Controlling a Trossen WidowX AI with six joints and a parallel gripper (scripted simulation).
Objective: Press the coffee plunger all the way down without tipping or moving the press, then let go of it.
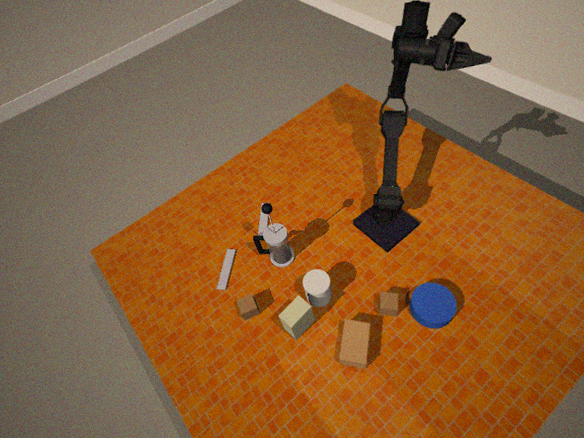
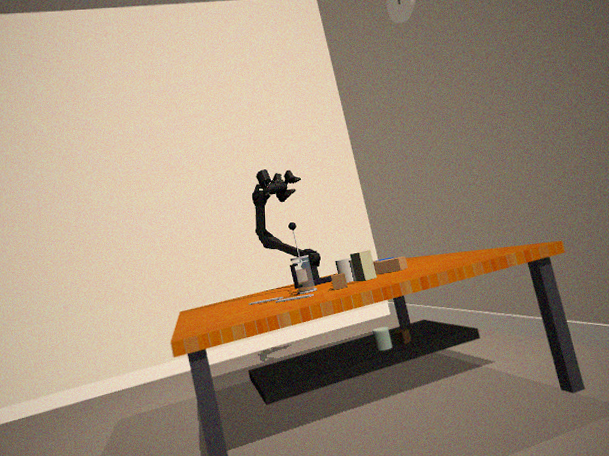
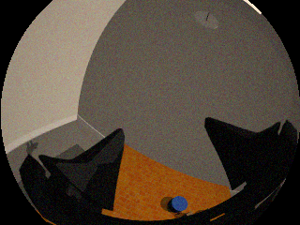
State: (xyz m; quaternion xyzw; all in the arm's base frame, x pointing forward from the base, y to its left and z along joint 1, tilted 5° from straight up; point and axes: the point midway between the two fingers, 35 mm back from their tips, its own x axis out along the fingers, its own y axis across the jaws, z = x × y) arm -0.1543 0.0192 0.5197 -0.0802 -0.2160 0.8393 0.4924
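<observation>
Now: gripper tip 59 cm short of the coffee press, 39 cm above it and 11 cm to the left of it. The rest, counted from my gripper tip: white cylinder: 54 cm ahead, 48 cm below, 8 cm to the left; then tan flat box: 53 cm ahead, 50 cm below, 26 cm to the left; then blue disc: 50 cm below, 28 cm to the left, 28 cm ahead.
</observation>
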